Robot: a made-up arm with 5 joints. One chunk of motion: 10 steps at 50 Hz.
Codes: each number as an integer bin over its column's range. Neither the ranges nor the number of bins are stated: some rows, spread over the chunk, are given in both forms.
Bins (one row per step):
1: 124 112 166 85 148 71
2: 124 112 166 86 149 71
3: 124 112 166 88 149 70
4: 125 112 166 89 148 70
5: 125 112 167 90 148 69
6: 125 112 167 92 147 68
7: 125 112 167 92 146 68
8: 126 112 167 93 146 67
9: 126 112 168 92 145 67
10: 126 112 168 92 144 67
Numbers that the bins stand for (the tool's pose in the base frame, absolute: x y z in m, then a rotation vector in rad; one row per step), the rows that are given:
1: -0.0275 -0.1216 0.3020 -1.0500 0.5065 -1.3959
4: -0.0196 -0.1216 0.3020 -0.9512 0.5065 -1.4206
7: -0.0196 -0.1216 0.3098 -0.8771 0.4571 -1.4700
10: -0.0118 -0.1216 0.3176 -0.8771 0.4076 -1.4947
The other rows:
2: -0.0275 -0.1216 0.3020 -1.0253 0.5312 -1.3959
3: -0.0275 -0.1216 0.3020 -0.9759 0.5312 -1.4206
5: -0.0196 -0.1216 0.3098 -0.9265 0.5065 -1.4453
6: -0.0196 -0.1216 0.3098 -0.8771 0.4818 -1.4700
8: -0.0118 -0.1216 0.3098 -0.8524 0.4571 -1.4947
9: -0.0118 -0.1216 0.3176 -0.8771 0.4324 -1.4947

